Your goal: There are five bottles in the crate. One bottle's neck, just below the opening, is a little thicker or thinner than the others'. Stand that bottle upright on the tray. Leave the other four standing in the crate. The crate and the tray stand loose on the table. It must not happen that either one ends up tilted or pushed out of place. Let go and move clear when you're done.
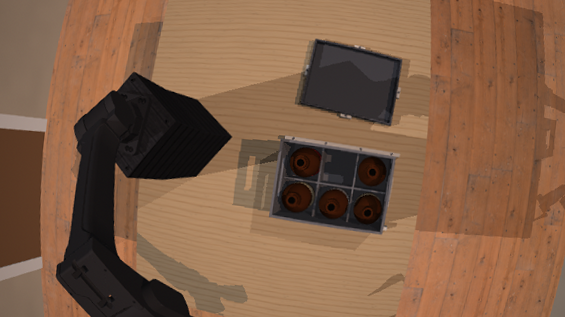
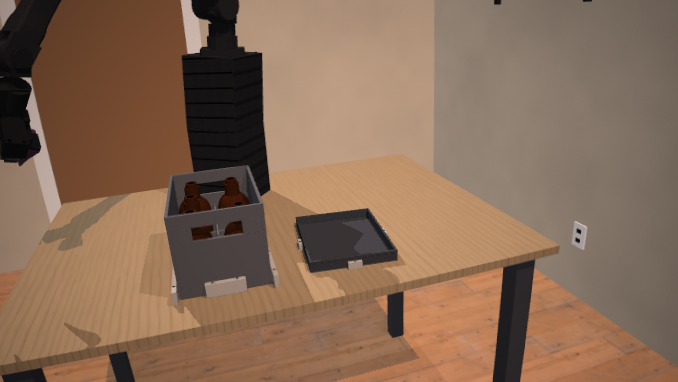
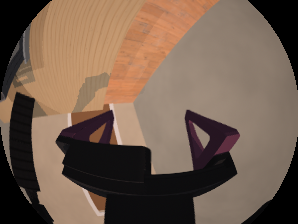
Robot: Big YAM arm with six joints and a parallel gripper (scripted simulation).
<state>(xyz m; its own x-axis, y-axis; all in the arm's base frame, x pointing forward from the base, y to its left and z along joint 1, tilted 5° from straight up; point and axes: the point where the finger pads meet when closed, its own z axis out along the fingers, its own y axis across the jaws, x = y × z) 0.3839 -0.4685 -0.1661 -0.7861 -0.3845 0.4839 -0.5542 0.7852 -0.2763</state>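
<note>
Now: the grey crate 40 mm ahead of my hand, 440 mm to the left of it and 190 mm below it. Also, from my hand: dark tray 10 mm ahead, 720 mm to the left, 260 mm below.
</note>
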